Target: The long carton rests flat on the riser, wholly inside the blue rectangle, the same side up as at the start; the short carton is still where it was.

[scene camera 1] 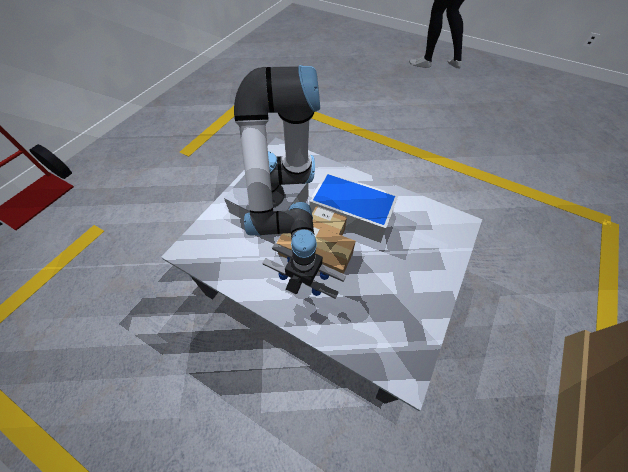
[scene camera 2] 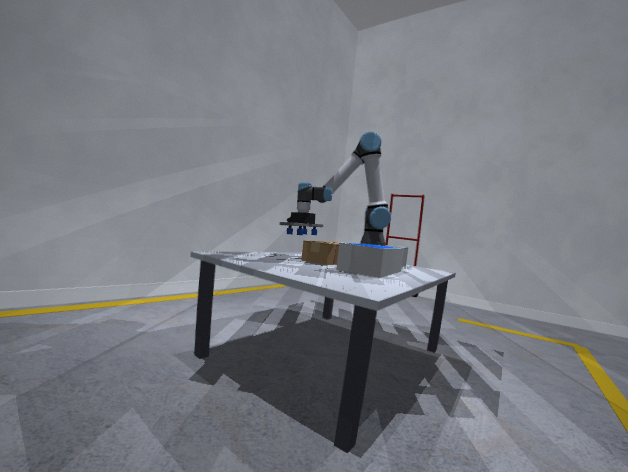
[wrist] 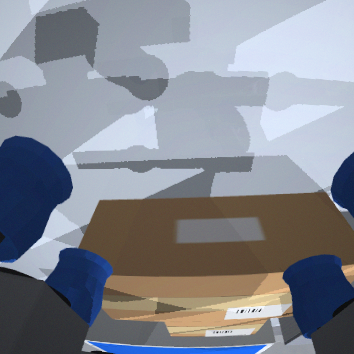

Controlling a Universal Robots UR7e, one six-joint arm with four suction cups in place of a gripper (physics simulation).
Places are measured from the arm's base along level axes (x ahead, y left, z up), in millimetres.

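Pixels of known places: hand, its tool point: [scene camera 2: 302, 234] [wrist: 197, 235].
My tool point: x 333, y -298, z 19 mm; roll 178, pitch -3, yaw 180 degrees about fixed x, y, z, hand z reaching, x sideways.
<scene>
Ahead of a thing's pixels: the offset from my tool point to its top centre. Level surfaces: height alone.
The long carton {dx -28, dy +170, dz -24 mm} [scene camera 1: 341, 252] [scene camera 2: 315, 252] [wrist: 135, 240] lies flat on the table, its barcode label and tape strip on the lighter top face. The short carton {dx -33, dy +295, dz -24 mm} [scene camera 1: 329, 218] [wrist: 187, 330] lies between it and the riser; in scene camera 2 I cannot tell it apart. The grey riser {dx +34, dy +446, dz -8 mm} [scene camera 1: 373, 231] [scene camera 2: 370, 261] bears the blue rectangle {dx +34, dy +446, dz -8 mm} [scene camera 1: 355, 200] [scene camera 2: 375, 246] [wrist: 185, 349], which holds no carton. My suction gripper [scene camera 1: 303, 277] [scene camera 2: 302, 230] [wrist: 194, 240] hangs above the table, beside and a little above the long carton. The four blue cups touch nothing and hold nothing.
The white table {dz -128 mm} [scene camera 1: 431, 304] [scene camera 2: 284, 276] carries everything. A low dark panel [scene camera 1: 237, 208] stands by the arm's base. A red hand truck [scene camera 1: 36, 198] [scene camera 2: 406, 238], a large brown box [scene camera 1: 604, 395] and a person's legs [scene camera 1: 435, 30] are beyond the table.
</scene>
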